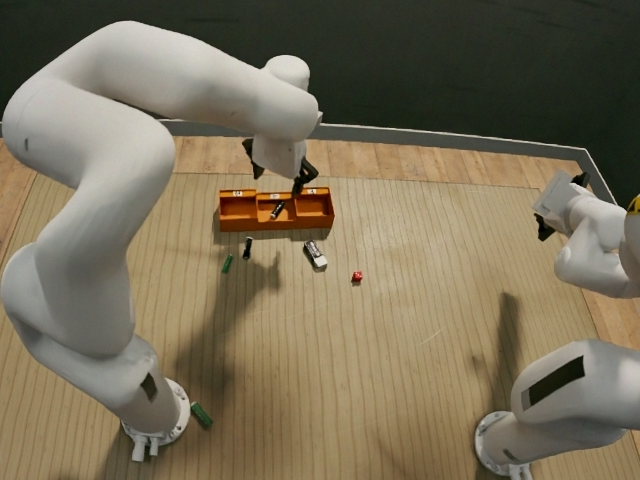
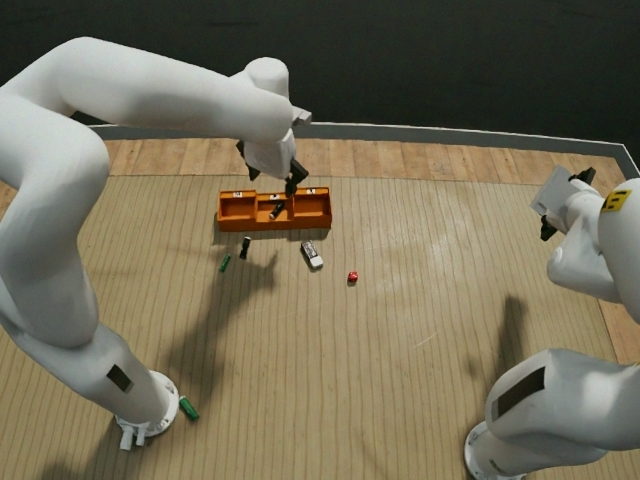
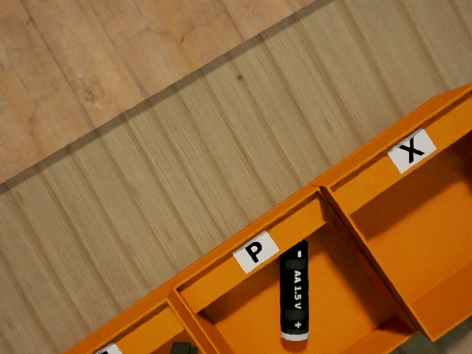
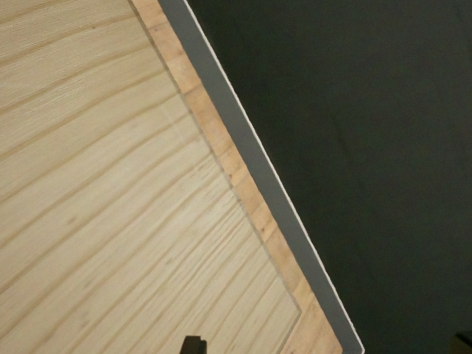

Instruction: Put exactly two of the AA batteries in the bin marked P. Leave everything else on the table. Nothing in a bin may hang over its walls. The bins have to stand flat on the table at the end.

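Frame: origin at the left arm's base, x back, y right, z up, level; metres.
Seen in the pictures: left gripper, between the fingertips: (image 1: 277, 184) (image 2: 272, 185); left arm's base, origin of its link: (image 1: 155, 411) (image 2: 147, 404); right arm's base, origin of its link: (image 1: 503, 443) (image 2: 495, 453).
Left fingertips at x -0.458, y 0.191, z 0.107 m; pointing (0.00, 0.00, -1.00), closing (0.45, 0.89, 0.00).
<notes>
Pixels of each thing's top centre, then the offset from my left fingertips to it. "spot": a spot on its surface instead.
- black AA battery, centre of its top: (image 3: 296, 293) (image 1: 277, 208) (image 2: 276, 208) dx -0.006, dy +0.004, dz -0.086 m
- middle orange bin marked P, centre of its top: (image 3: 300, 320) (image 1: 276, 202) (image 2: 274, 202) dx -0.002, dy +0.000, dz -0.061 m
- black battery, centre of its top: (image 1: 247, 245) (image 2: 245, 245) dx +0.098, dy -0.054, dz -0.093 m
- thin green battery, centre of its top: (image 1: 227, 262) (image 2: 224, 261) dx +0.140, dy -0.093, dz -0.097 m
- bin marked X, a spot on its surface: (image 3: 425, 327) spot: dx +0.026, dy +0.048, dz -0.061 m
- bin, a spot on its surface: (image 1: 237, 225) (image 2: 236, 225) spot: dx +0.052, dy -0.081, dz -0.085 m
- dark eraser-like block, centre of its top: (image 1: 315, 252) (image 2: 312, 252) dx +0.102, dy +0.093, dz -0.094 m
- red die, centre of its top: (image 2: 353, 274) (image 1: 358, 274) dx +0.151, dy +0.183, dz -0.091 m
A black AA battery (image 1: 277, 209) (image 2: 276, 210) (image 3: 294, 295) lies inside the middle orange bin marked P (image 1: 275, 225) (image 2: 274, 225) (image 3: 300, 218), below its walls. A black battery (image 1: 248, 248) (image 2: 245, 248) lies on the table in front of the bins. A thin green battery (image 1: 226, 263) (image 2: 224, 262) lies to its left. Another green battery (image 1: 201, 414) (image 2: 189, 408) lies beside the left arm's base. The green ones' sizes cannot be read. My left gripper (image 1: 276, 183) (image 2: 271, 183) is open and empty above the bins. My right gripper (image 1: 562, 206) (image 2: 568, 203) is open and empty at the far right.
The bin marked X (image 3: 425, 327) adjoins P on the right, and another bin (image 1: 237, 225) (image 2: 236, 225) adjoins it on the left. A white and dark eraser-like block (image 1: 315, 254) (image 2: 311, 254) and a red die (image 1: 357, 276) (image 2: 352, 276) lie in front of the bins.
</notes>
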